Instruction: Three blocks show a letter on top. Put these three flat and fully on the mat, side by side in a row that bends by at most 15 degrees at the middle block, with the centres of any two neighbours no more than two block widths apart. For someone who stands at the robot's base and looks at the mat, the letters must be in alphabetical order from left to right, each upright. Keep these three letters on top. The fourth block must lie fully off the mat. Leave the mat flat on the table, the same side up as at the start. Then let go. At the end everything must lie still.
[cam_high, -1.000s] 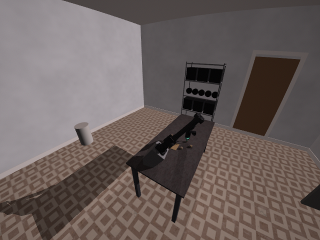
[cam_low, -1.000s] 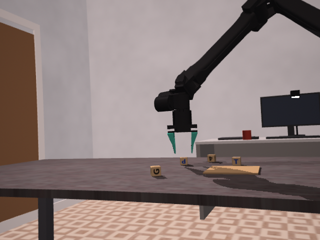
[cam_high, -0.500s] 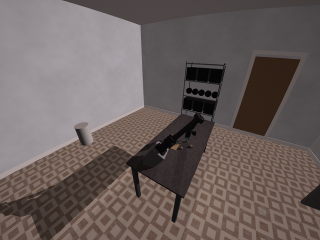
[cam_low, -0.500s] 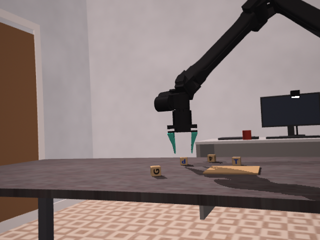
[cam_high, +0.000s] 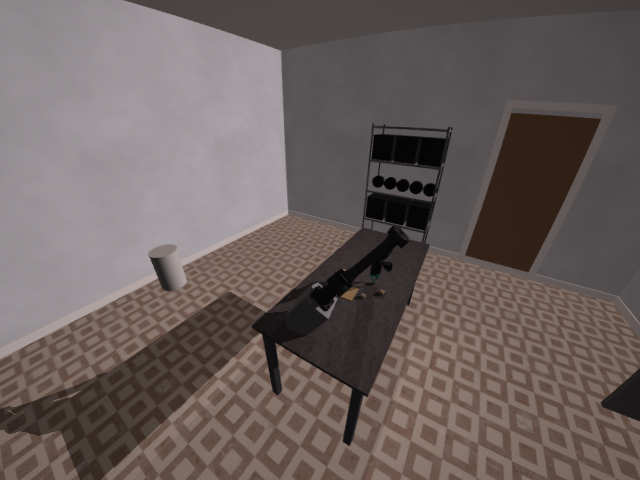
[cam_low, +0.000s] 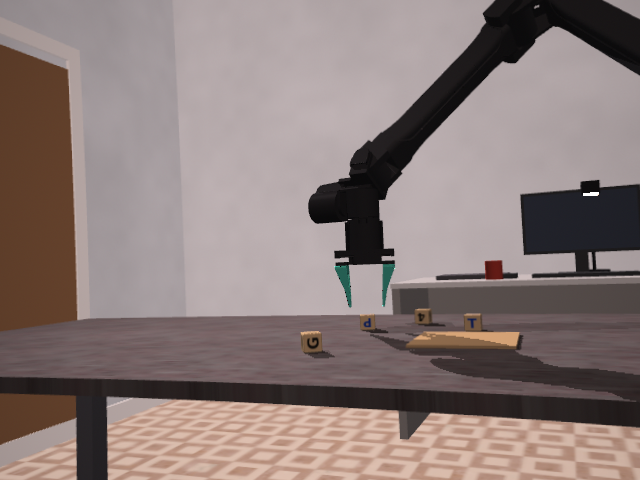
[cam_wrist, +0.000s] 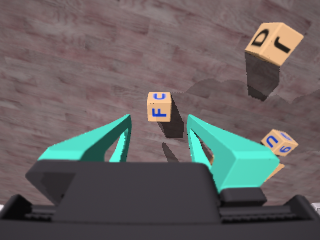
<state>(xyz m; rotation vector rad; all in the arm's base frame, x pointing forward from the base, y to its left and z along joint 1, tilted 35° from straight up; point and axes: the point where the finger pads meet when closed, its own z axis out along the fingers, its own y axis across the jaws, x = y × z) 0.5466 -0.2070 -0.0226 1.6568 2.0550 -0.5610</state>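
Now: hand 17 cm past the mat, 15 cm to the right of it and 5 cm above it. The rest, counted from my hand: block (18 cm behind, 3 cm below, 2 cm to the left).
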